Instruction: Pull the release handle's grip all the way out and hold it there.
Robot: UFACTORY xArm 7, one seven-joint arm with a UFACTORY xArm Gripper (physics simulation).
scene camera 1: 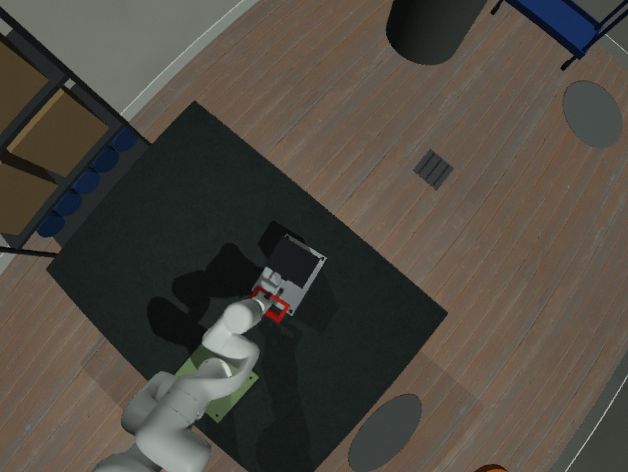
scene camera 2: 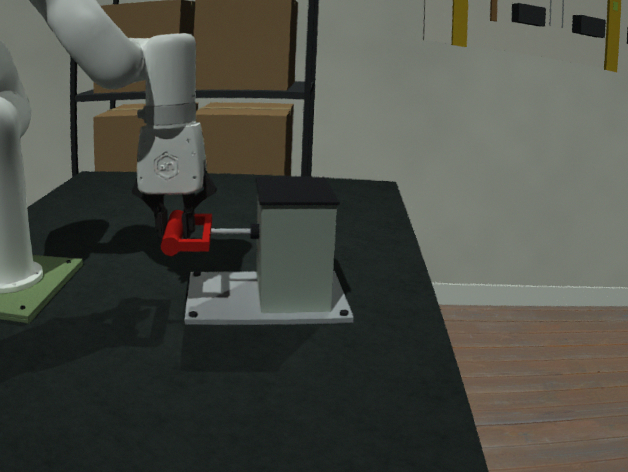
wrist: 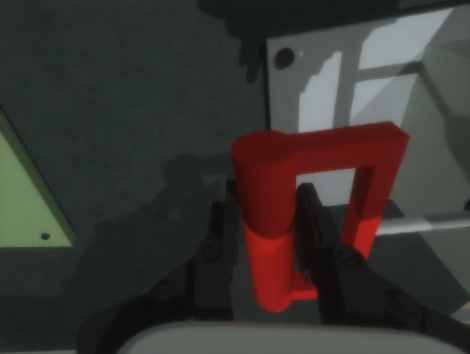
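Observation:
The release handle's red grip [scene camera 1: 278, 315] [scene camera 2: 173, 234] [wrist: 266, 200] is a round bar on a rectangular frame. A thin metal rod [scene camera 2: 230, 230] [wrist: 425, 223] joins the frame to a black collar [scene camera 2: 254, 230] on the pale green housing [scene camera 2: 296, 258], and a length of bare rod shows between frame and collar. My gripper [scene camera 2: 174, 225] [wrist: 265, 200] points down and is shut on the bar, one finger outside it and the other inside the frame opening. In scene camera 1 the arm partly hides the grip.
The housing with its black top [scene camera 1: 294, 261] [scene camera 2: 296, 191] stands on a light grey base plate [scene camera 1: 299, 291] [scene camera 2: 223, 309] [wrist: 285, 95], bolted at its corners. The arm's green mounting plate [scene camera 1: 223, 408] [scene camera 2: 48, 294] [wrist: 25, 210] is nearby on the dark surface. A shelf rack [scene camera 2: 308, 126] with boxes stands behind.

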